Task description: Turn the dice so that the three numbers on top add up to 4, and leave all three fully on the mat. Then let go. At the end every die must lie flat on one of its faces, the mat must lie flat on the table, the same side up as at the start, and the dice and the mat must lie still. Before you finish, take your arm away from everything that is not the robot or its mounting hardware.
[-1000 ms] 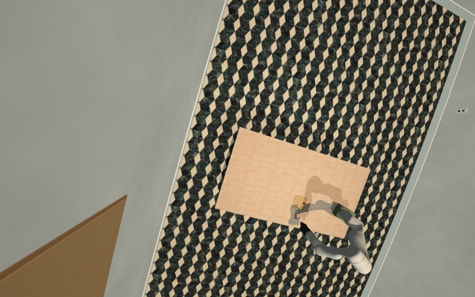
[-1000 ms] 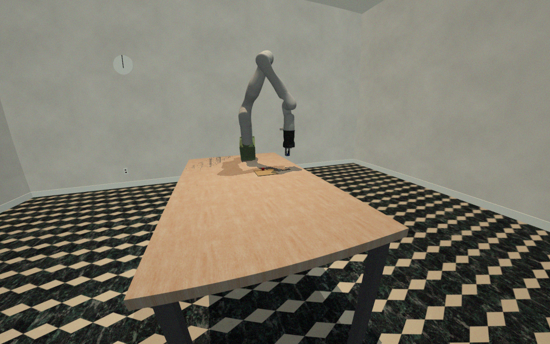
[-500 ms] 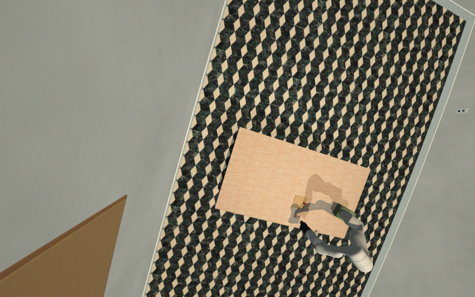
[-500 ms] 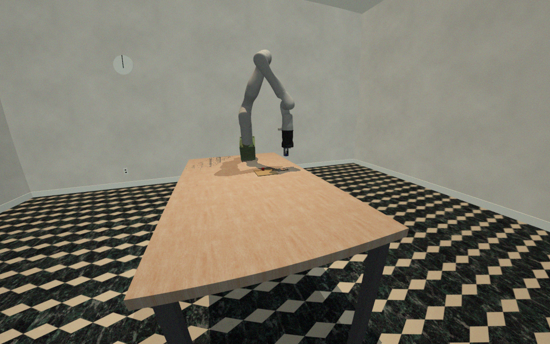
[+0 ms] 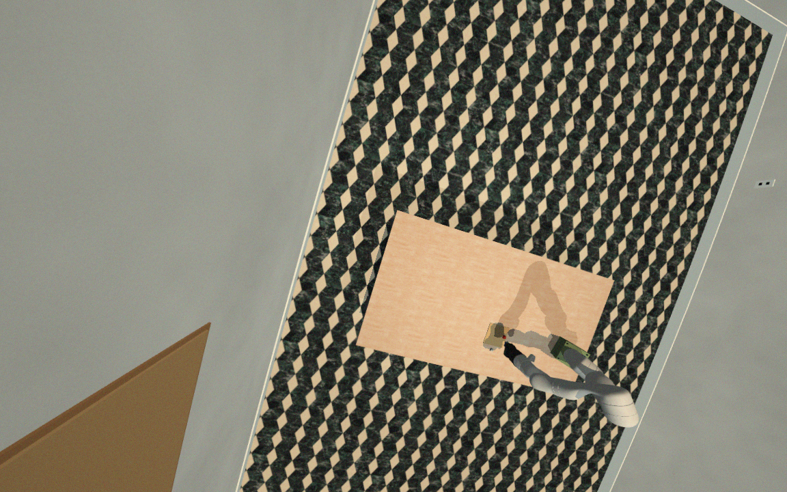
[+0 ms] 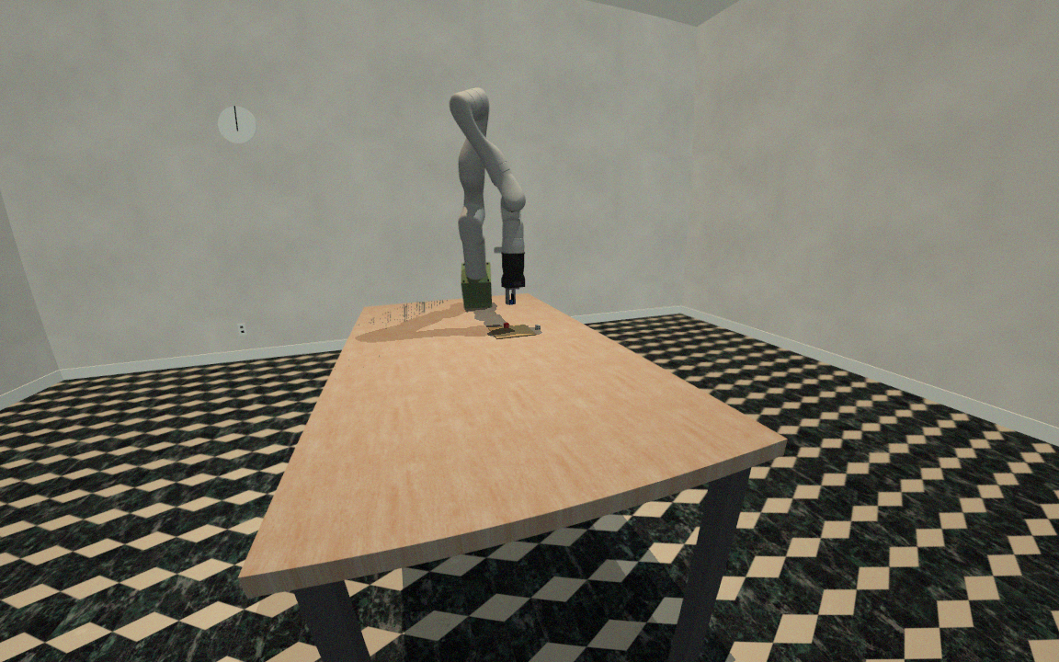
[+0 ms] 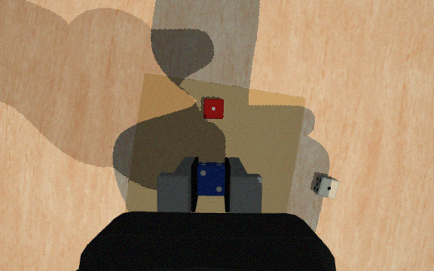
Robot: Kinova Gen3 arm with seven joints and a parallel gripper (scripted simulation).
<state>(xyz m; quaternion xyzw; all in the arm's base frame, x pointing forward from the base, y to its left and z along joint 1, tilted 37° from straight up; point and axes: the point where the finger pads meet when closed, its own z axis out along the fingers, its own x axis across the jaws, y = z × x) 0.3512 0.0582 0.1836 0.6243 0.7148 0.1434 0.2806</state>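
Now: hand 12 cm above the tan mat and 1 cm short of it. From my hand the other things lie so: blue die: 1 cm below; then red die: 11 cm below, 4 cm behind, 1 cm to the right; then white die: 11 cm below, 10 cm to the left, 1 cm ahead.
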